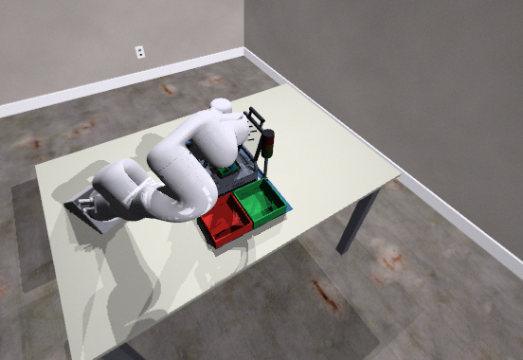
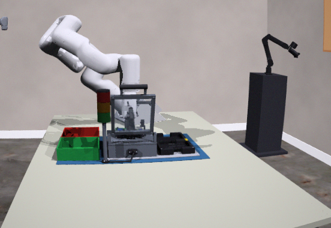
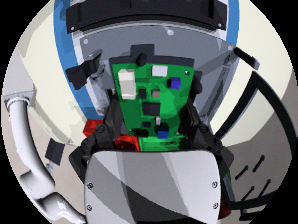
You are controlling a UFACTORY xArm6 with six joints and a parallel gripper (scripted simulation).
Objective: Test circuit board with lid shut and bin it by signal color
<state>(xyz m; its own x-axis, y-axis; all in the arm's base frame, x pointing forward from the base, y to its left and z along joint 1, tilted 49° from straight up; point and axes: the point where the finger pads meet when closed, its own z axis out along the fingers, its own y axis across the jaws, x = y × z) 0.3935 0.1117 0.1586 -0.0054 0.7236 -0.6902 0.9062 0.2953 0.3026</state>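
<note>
Now: the tester plate 1 cm to the left of my hand and 1 cm below it. From my hand the other things lie so: green circuit board (right at my hand); then green bin (20 cm to the right, 7 cm below, 4 cm ahead); then clear lid (12 cm ahead, 10 cm above).
</note>
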